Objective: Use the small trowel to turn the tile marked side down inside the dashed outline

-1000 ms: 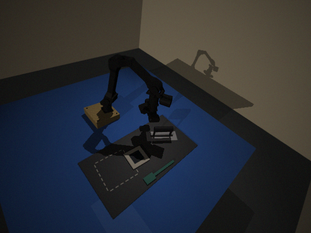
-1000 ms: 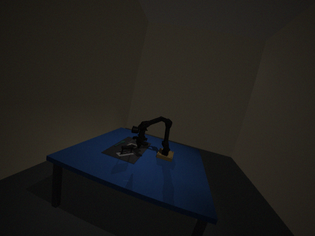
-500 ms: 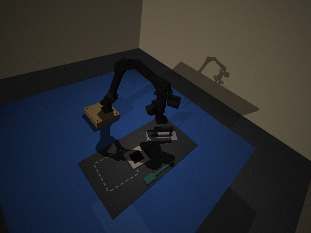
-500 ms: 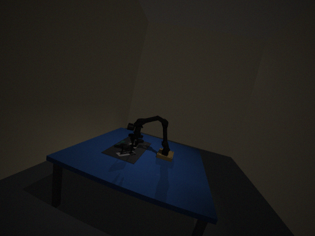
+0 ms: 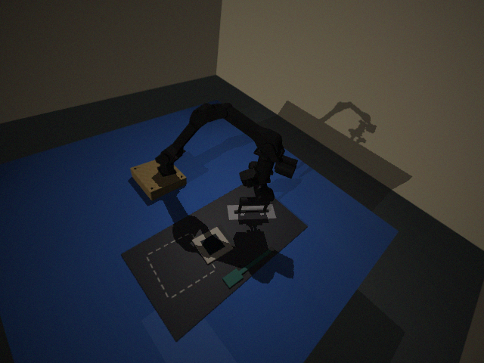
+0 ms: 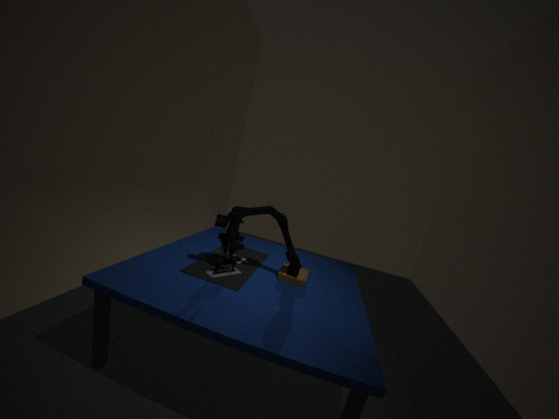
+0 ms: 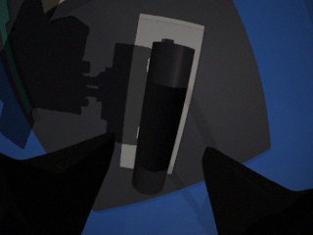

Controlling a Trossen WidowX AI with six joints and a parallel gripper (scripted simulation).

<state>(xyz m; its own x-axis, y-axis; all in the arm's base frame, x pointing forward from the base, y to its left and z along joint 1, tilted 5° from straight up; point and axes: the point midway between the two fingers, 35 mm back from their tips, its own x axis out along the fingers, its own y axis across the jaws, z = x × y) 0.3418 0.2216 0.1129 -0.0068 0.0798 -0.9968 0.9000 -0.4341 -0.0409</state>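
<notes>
Right now my gripper tip is 70 mm above the trowel, 20 mm to the left of it and 10 mm past it. Round my gripper tip: green long-handled tool: 200 mm ahead, 170 mm to the right, 100 mm below; square tile: 220 mm to the right, 100 mm below, 60 mm ahead; dark mat: 170 mm to the right, 130 mm below, 60 mm ahead.
</notes>
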